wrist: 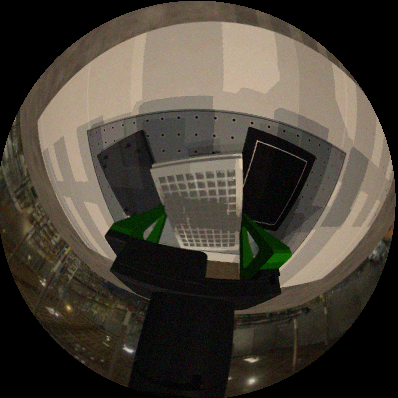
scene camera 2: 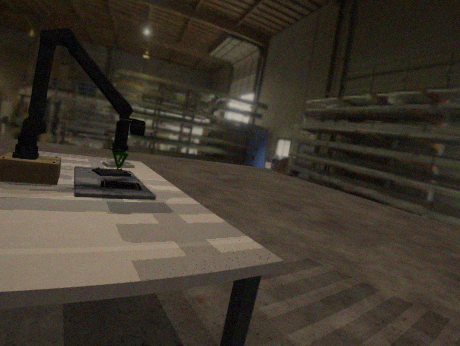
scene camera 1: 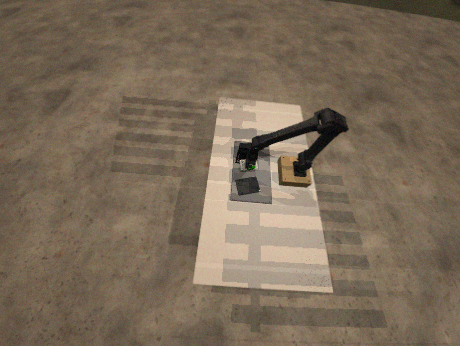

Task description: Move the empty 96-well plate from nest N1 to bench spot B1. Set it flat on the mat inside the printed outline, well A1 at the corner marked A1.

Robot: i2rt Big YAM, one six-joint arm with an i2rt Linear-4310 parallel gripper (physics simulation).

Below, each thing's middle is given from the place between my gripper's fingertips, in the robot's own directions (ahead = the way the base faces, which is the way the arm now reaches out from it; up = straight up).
Labels:
My gripper is now 1 cm below the white well plate (wrist: 202, 195). The rest, counted from my hand: dark nest (wrist: 126, 163): 14 cm to the left, 6 cm below.

